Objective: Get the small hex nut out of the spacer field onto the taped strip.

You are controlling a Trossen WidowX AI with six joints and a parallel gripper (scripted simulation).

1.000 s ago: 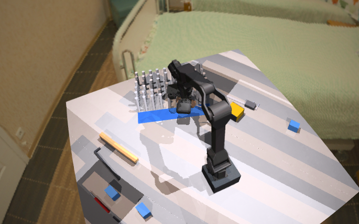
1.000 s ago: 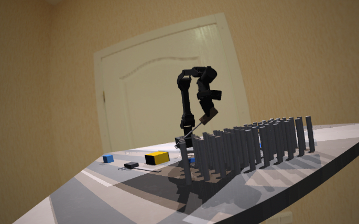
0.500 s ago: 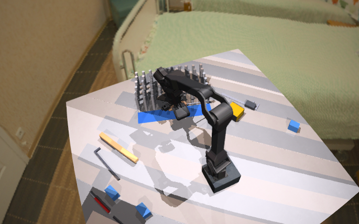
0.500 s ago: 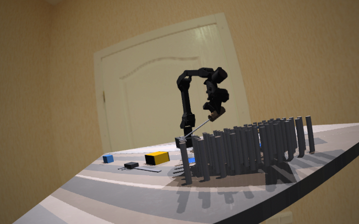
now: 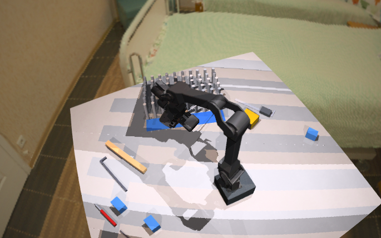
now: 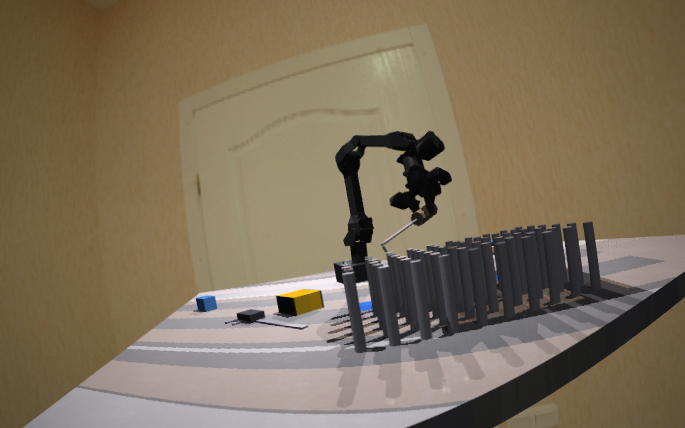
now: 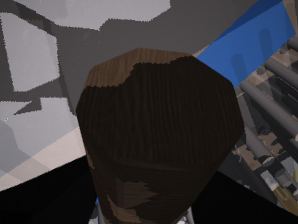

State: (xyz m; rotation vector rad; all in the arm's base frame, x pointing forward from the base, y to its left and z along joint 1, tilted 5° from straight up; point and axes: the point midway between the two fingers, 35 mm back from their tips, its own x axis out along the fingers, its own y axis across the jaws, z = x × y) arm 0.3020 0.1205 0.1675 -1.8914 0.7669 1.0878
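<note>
The blue taped strip is 12 cm ahead of my gripper tip, 5 cm to the right of it and 17 cm below it. Round my gripper tip: brown-handled tool (6 cm ahead, 8 cm to the right, 2 cm below); then hex nut (30 cm ahead, 1 cm to the left, 17 cm below); then red-handled tool (27 cm behind, 45 cm to the left, 16 cm below).
</note>
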